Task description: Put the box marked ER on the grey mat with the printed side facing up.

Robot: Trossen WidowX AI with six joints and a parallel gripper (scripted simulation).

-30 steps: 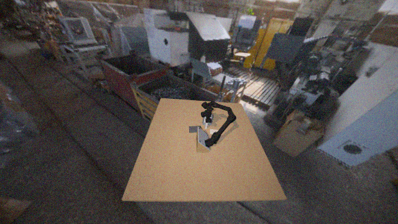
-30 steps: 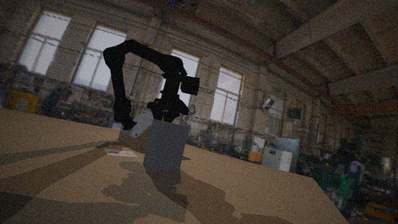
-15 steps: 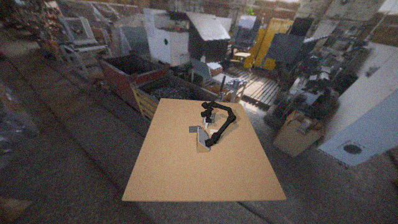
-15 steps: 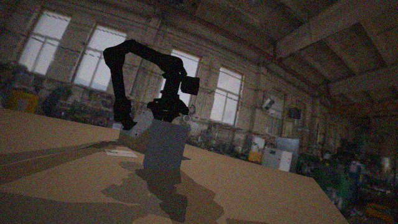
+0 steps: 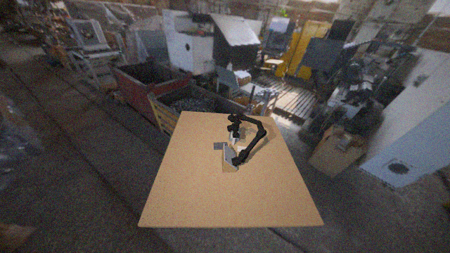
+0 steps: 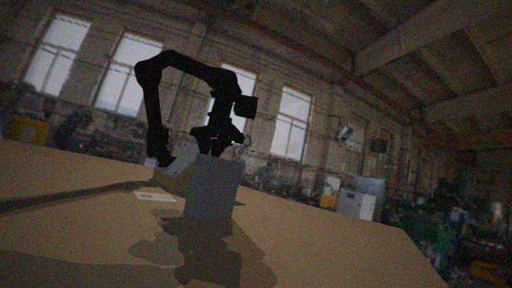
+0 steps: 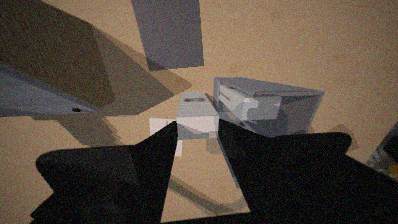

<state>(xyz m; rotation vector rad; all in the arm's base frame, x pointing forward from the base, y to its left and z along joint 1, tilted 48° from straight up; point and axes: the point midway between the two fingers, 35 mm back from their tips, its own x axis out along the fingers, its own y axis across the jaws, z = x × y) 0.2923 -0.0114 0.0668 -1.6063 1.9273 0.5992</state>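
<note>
Right now my gripper tip is 20 mm past the grey mat, 130 mm to the right of it and 120 mm above it. Also, from my gripper tip: paper: 80 mm behind, 90 mm to the right, 120 mm below.
</note>
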